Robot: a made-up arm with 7 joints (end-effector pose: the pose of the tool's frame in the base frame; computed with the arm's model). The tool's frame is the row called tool. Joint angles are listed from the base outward.
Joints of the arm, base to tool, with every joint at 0 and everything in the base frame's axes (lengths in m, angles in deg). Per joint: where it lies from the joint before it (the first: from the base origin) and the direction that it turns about. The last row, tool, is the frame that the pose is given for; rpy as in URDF.
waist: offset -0.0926 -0.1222 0.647 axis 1 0 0
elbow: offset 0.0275 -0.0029 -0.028 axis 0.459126 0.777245 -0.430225
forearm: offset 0.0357 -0.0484 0.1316 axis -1 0 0
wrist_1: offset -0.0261 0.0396 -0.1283 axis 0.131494 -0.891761 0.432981
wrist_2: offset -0.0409 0.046 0.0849 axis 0 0 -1
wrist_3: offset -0.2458 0.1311 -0.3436 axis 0 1 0
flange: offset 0.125 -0.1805 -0.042 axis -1 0 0
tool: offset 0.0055 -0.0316 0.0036 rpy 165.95 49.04 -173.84
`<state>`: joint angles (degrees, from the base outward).
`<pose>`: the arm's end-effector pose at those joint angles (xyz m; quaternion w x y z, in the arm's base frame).
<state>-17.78 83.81 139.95 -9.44 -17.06 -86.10 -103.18</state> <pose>-0.0907 -0.3855 0.9501 0.3180 0.0553 -0.7375 -0.5932</pose>
Working (the frame after each row of the table, in the pose's form):
after waist: -0.0926 -0.1222 0.6470 0.9880 -0.1545 0.0000 0.0000
after elbow: -0.0651 -0.1335 0.6212 0.7827 0.1879 0.4685 -0.3641
after forearm: -0.0122 -0.2633 0.6570 0.4446 -0.6710 0.5025 0.3155
after wrist_1: -0.0607 -0.3742 0.7206 0.4102 -0.7146 0.5061 0.2548
after wrist_2: -0.1139 -0.2885 0.6921 0.3679 -0.6316 0.6065 0.3128
after wrist_3: -0.2789 -0.4459 1.0711 0.6829 -0.2481 0.1921 0.6597
after flange: -0.0894 -0.3712 0.9791 0.6186 0.3810 0.6363 0.2594

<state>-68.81 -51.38 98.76 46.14 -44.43 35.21 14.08</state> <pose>0.0288 0.2256 1.0792 0.3618 0.3279 0.2911 0.8227</pose>
Working (the frame after each row of the table, in the pose's form):
after waist: -0.0926 -0.1222 0.6470 0.8251 -0.5650 0.0000 0.0000
after elbow: -0.0651 -0.1494 0.6396 0.6310 -0.6734 -0.1726 0.3443
after forearm: -0.1199 -0.0224 0.6821 0.1003 0.9174 0.3737 -0.0931
after wrist_1: -0.0981 -0.0350 0.8165 0.1914 0.8801 0.1483 -0.4085
after wrist_2: -0.1605 -0.1188 0.8078 0.3316 0.8708 -0.1954 -0.3058
after wrist_3: -0.1321 0.0799 1.2020 0.3752 0.9225 -0.0860 -0.0281
after flange: 0.0206 0.2133 1.1079 0.4854 0.8696 -0.0819 -0.0384

